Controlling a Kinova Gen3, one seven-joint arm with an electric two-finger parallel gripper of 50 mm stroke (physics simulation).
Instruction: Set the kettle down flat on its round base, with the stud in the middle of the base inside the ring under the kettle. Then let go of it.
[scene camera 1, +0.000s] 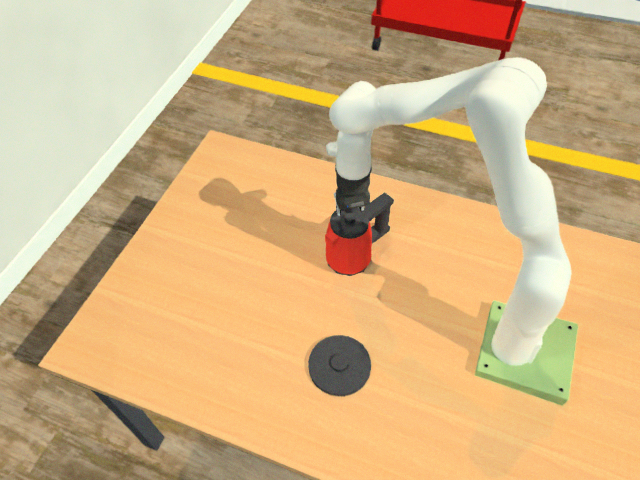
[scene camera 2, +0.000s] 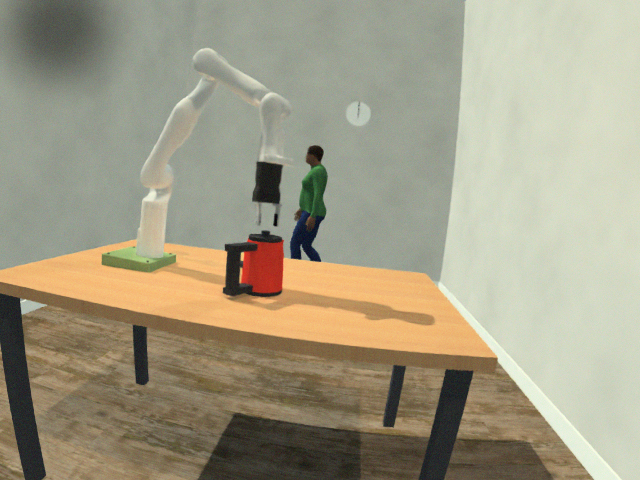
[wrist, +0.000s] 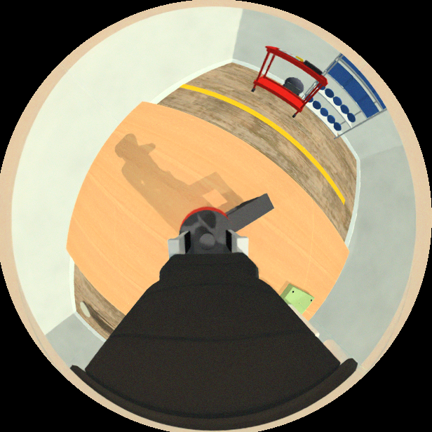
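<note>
The red kettle (scene camera 1: 348, 253) (scene camera 2: 270, 266) (wrist: 204, 210) stands upright on the table, with a black lid and knob on top. Its black handle (scene camera 1: 382, 217) (scene camera 2: 233, 269) (wrist: 252, 211) points to the right in scene camera 1. The round dark base (scene camera 1: 338, 382) lies flat on the table, apart from the kettle, with a small round stud at its middle. The ring under the kettle is hidden. My gripper (scene camera 2: 267, 224) (wrist: 207, 237) is open and empty, pointing down just above the lid knob. In the wrist view the knob shows between the fingers.
The green mounting plate (scene camera 1: 555, 356) (scene camera 2: 126, 259) (wrist: 300, 298) of the arm is on the table (scene camera 1: 206, 310) (scene camera 2: 351, 330). A red cart (scene camera 1: 439, 28) (wrist: 280, 93) stands on the floor beyond the table. A person in green (scene camera 2: 315, 191) stands behind the table.
</note>
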